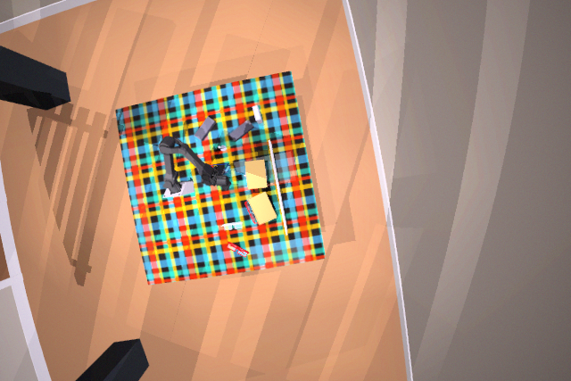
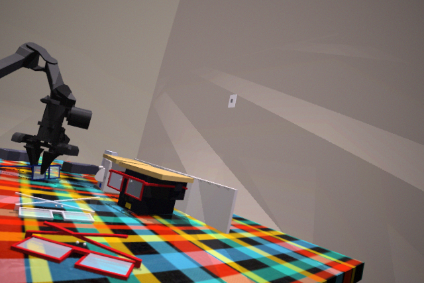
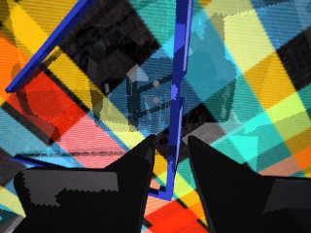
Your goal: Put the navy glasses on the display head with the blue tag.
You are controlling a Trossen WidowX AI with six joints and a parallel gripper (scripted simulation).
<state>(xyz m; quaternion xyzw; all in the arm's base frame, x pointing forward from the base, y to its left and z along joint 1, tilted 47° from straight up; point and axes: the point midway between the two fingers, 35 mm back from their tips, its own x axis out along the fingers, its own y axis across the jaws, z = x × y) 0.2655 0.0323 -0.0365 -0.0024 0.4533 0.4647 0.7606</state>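
My gripper tip is now 200 mm to the right of the grey post, 60 mm short of it and 10 mm below it. From my gripper tip the other things lie so: black display head 250 mm to the right, 210 mm ahead, 40 mm above; white upright panel 360 mm ahead, 140 mm to the right, 40 mm above; white display head 220 mm ahead, 40 mm above, 30 mm to the right.
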